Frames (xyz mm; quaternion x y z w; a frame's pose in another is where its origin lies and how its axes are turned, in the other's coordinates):
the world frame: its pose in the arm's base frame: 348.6 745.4 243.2 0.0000 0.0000 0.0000 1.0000
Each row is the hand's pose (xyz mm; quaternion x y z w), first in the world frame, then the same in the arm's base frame.
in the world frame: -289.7 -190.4 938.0 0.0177 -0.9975 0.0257 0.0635
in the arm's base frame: 58.9 555.0 1181.2 0.0177 -0.9975 0.0257 0.0635
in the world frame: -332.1 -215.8 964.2 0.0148 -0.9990 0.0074 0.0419
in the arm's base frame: 16.5 529.6 1207.4 0.0148 -0.9990 0.0074 0.0419
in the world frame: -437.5 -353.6 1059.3 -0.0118 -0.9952 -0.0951 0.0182
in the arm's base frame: -88.9 391.8 1302.5 -0.0118 -0.9952 -0.0951 0.0182
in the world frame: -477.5 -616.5 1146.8 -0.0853 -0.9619 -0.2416 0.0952
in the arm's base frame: -128.9 128.9 1390.0 -0.0853 -0.9619 -0.2416 0.0952
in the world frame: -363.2 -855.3 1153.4 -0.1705 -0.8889 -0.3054 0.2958
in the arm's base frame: -14.6 -109.9 1396.6 -0.1705 -0.8889 -0.3054 0.2958
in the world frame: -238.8 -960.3 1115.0 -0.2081 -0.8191 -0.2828 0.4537
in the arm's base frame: 109.8 -214.9 1358.2 -0.2081 -0.8191 -0.2828 0.4537
